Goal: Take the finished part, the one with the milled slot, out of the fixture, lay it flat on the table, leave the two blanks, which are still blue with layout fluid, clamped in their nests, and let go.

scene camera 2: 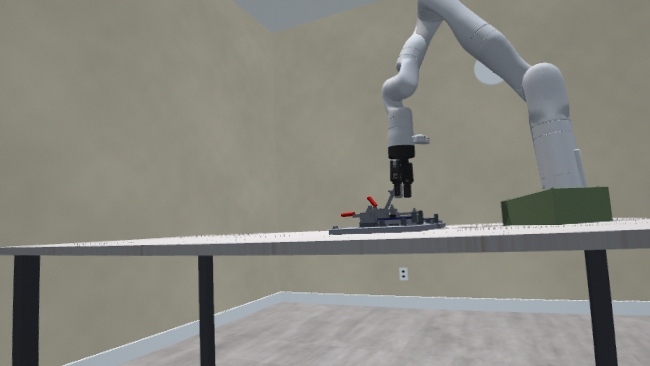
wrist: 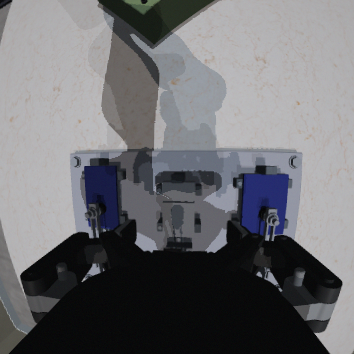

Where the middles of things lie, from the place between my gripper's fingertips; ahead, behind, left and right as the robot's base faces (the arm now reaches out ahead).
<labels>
My gripper is now 6 cm above the finished part (wrist: 177, 198) and 1 cm to the left of it. Also, from my hand: fixture plate (scene camera 2: 419, 227): 8 cm below, 4 cm ahead, 1 cm to the right.
</labels>
